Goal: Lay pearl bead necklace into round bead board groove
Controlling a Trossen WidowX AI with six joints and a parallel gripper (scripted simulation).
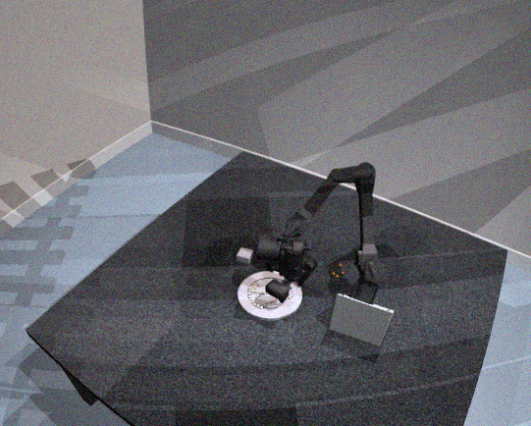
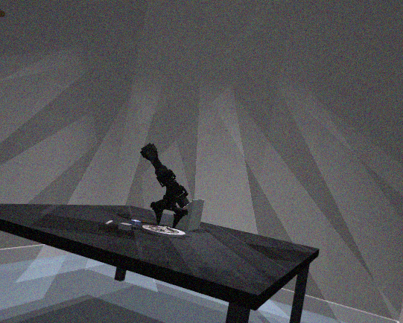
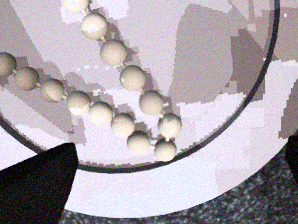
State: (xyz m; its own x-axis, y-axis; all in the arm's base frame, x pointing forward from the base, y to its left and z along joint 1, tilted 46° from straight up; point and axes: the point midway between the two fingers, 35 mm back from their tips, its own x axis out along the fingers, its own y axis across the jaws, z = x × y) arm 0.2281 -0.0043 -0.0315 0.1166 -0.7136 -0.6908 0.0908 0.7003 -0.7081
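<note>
The round white bead board lies 6 cm ahead of my gripper tip, 3 cm to the left of it and 1 cm below it. The rest, counted from my gripper tip: small white block 22 cm ahead, 7 cm to the right, 1 cm below; small blue cube 4 cm ahead, 15 cm to the right, 1 cm below; thin white stick 17 cm ahead, 20 cm to the right, 2 cm below.
</note>
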